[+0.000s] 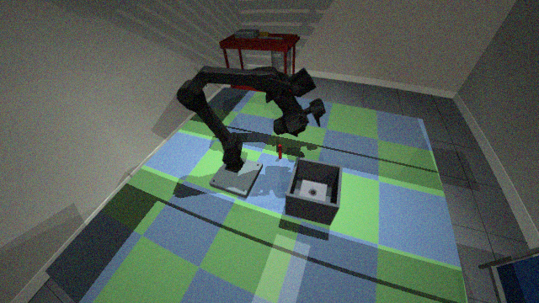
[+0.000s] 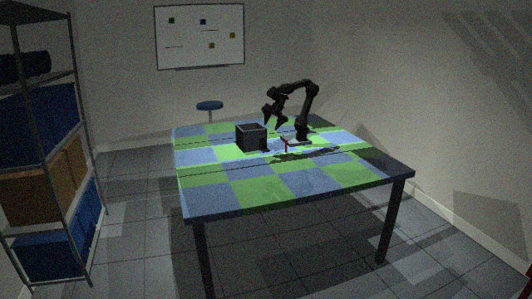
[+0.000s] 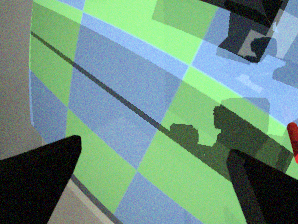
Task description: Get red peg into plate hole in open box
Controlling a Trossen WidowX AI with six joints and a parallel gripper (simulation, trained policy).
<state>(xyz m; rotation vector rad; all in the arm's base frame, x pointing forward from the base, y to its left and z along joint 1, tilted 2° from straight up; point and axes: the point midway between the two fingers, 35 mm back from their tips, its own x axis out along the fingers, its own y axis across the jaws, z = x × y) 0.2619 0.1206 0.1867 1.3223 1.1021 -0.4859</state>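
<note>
Right now the red peg is 14 cm below my gripper tip, 11 cm behind it and 1 cm to the right of it. The rest, counted from my gripper tip: plate 18 cm to the right, 13 cm below, 7 cm ahead.
</note>
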